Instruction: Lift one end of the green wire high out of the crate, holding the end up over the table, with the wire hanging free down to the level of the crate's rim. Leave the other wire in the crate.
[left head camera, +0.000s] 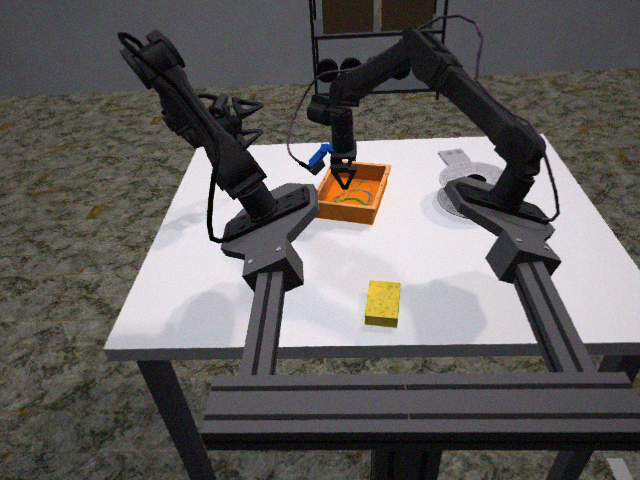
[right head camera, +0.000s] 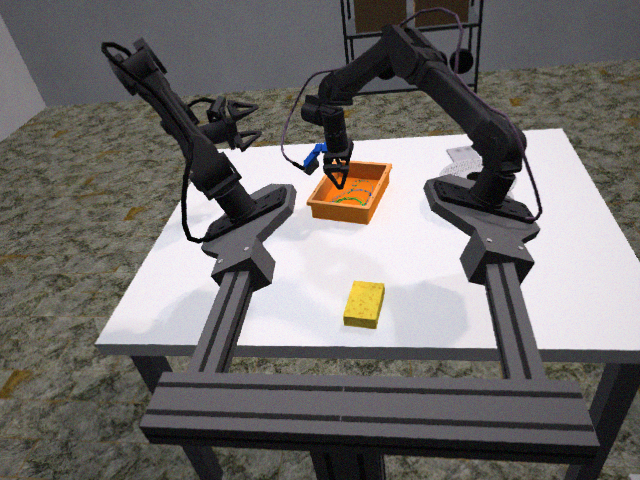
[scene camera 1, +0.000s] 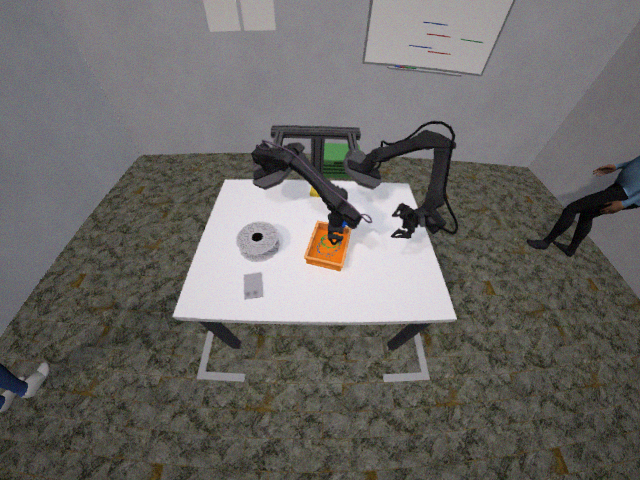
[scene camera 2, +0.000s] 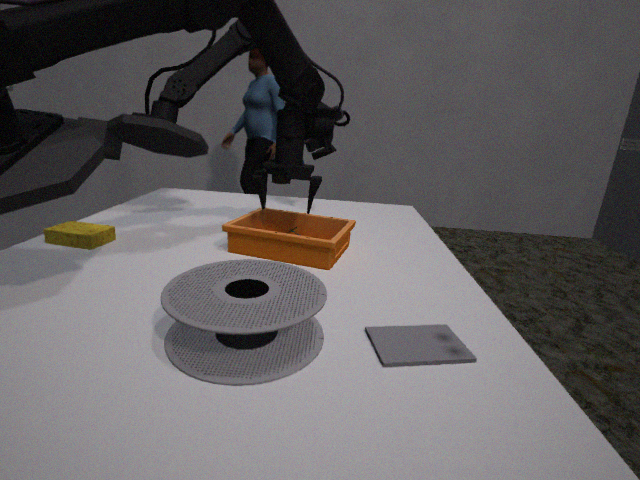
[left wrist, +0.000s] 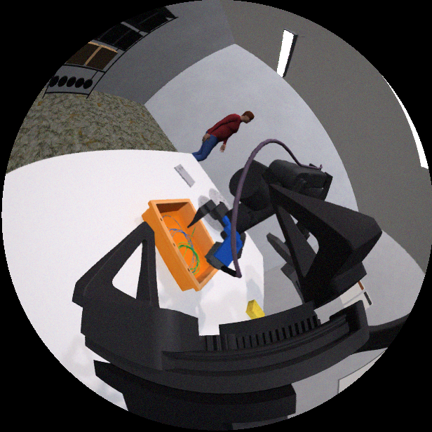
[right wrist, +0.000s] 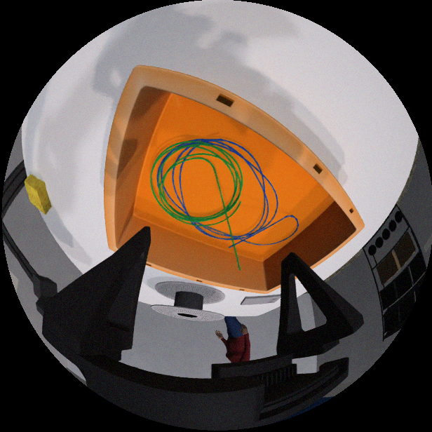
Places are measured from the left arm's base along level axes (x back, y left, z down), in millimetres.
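Pixels of known places: left gripper, fingertip midpoint: (left head camera: 262, 118) (right head camera: 259, 119) (scene camera 1: 392, 227); right gripper, fingertip midpoint: (left head camera: 345, 180) (right head camera: 342, 180) (scene camera 1: 333, 236) (scene camera 2: 285, 211); left arm's base, link origin: (left head camera: 267, 215) (right head camera: 246, 216) (scene camera 1: 363, 170); right arm's base, link origin: (left head camera: 501, 205) (right head camera: 482, 203) (scene camera 1: 271, 169).
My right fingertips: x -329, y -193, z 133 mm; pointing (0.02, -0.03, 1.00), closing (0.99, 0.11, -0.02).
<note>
For each thing: its top centre in the pictures, then the offset to it from my right fingertips.
- yellow sponge, top centre: (right head camera: 364, 299) (left head camera: 383, 298) (scene camera 2: 79, 227) dx +420, dy -41, dz +48 mm
- grey spool, top centre: (scene camera 2: 247, 288) (right head camera: 476, 177) (left head camera: 476, 179) (scene camera 1: 257, 236) dx +28, dy -360, dz +12 mm
- flat grey plate, top centre: (scene camera 2: 418, 341) (right head camera: 464, 156) (left head camera: 456, 158) (scene camera 1: 253, 285) dx -193, dy -373, dz +72 mm
The green wire (left head camera: 355, 199) (right head camera: 351, 199) (right wrist: 200, 219) lies coiled in the orange crate (left head camera: 345, 212) (right head camera: 341, 212) (scene camera 1: 324, 265) (scene camera 2: 279, 250). In the right wrist view, its straight tail crosses the coil toward the gap between the fingers. The blue wire (right wrist: 297, 223) lies partly under and beside it, with a loop at one side. My right gripper (left head camera: 344, 186) (right head camera: 339, 186) (scene camera 2: 286, 209) (right wrist: 225, 248) is open and points down over the crate, its tips near rim height; no wire is between them. My left gripper (left head camera: 261, 119) (right head camera: 258, 120) (scene camera 1: 394, 225) is open and raised, away from the crate.
A yellow sponge (left head camera: 383, 302) (right head camera: 364, 303) (scene camera 2: 80, 235) lies between the arm bases. A grey spool (scene camera 1: 266, 240) (scene camera 2: 191, 310) and a flat grey plate (scene camera 1: 253, 285) (scene camera 2: 418, 343) lie on the right arm's side of the crate.
</note>
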